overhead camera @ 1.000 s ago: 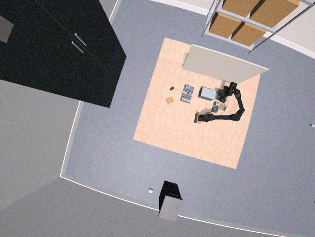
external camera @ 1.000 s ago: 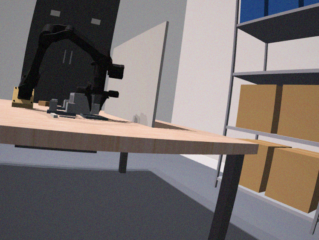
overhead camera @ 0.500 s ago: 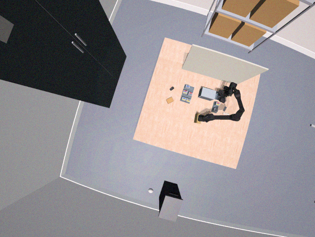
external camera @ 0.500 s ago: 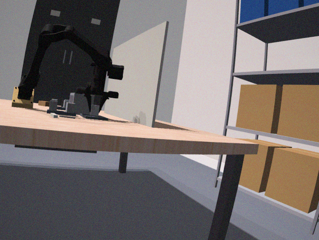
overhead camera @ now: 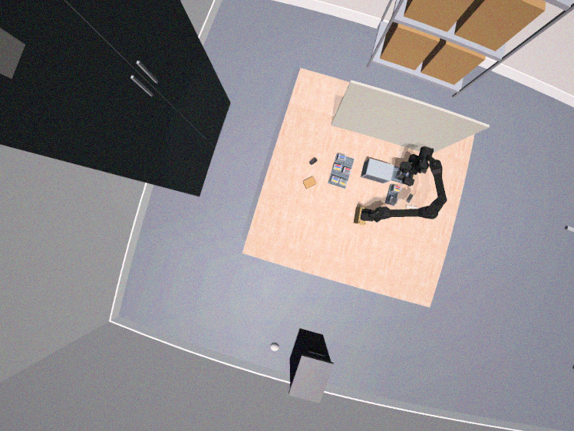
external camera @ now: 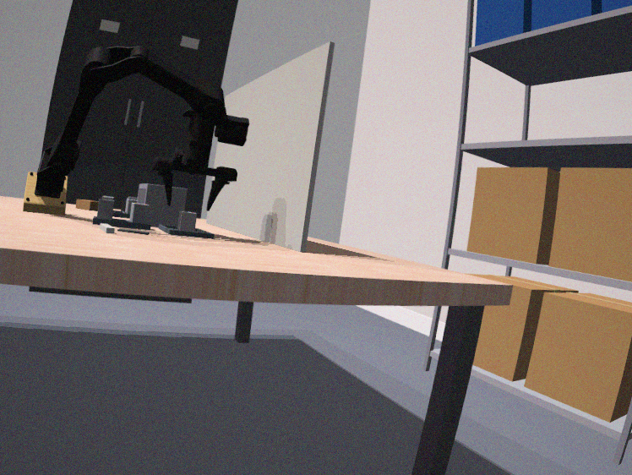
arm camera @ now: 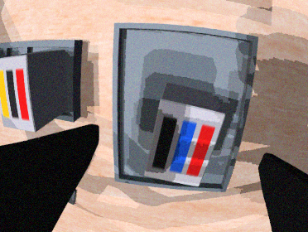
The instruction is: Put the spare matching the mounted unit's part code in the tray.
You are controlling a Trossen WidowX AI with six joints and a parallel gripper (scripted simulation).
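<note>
The grey spare block is 20 mm below my gripper tip. The rest, counted from my gripper tip: grey mounted unit: 180 mm to the left, 30 mm behind; then flat dark tray: 50 mm below; then tall beige panel: 210 mm ahead, 170 mm above, 160 mm to the left.
</note>
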